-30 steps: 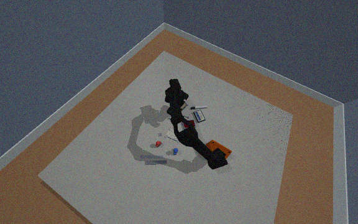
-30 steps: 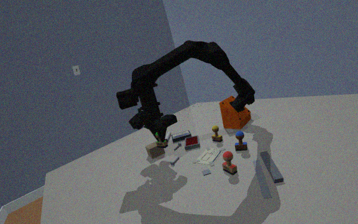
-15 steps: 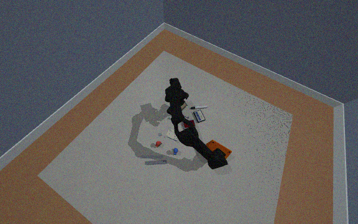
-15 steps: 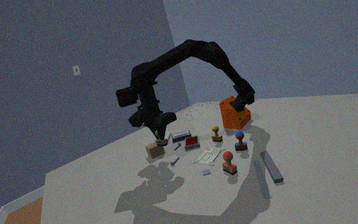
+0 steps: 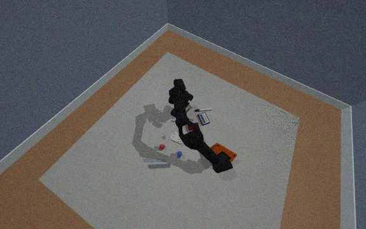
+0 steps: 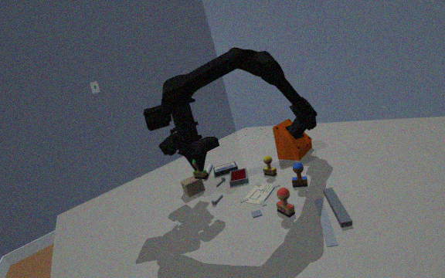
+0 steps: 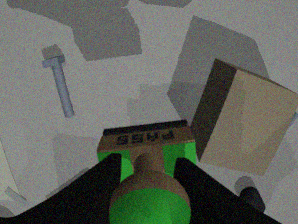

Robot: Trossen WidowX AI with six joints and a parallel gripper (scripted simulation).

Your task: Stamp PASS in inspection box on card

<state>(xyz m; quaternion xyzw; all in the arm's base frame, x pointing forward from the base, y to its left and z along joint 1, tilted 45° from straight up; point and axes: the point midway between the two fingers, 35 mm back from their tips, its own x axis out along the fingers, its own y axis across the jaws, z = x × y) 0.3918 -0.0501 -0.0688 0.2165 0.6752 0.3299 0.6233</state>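
The red ink pad is 13 cm behind my gripper tip, 1 cm to the left of it and 8 cm below it. Round my gripper tip: brown box 1 cm ahead, 6 cm to the right, 6 cm below; green-knobbed PASS stamp right at my gripper tip; marker 9 cm behind, 14 cm to the right, 8 cm below.
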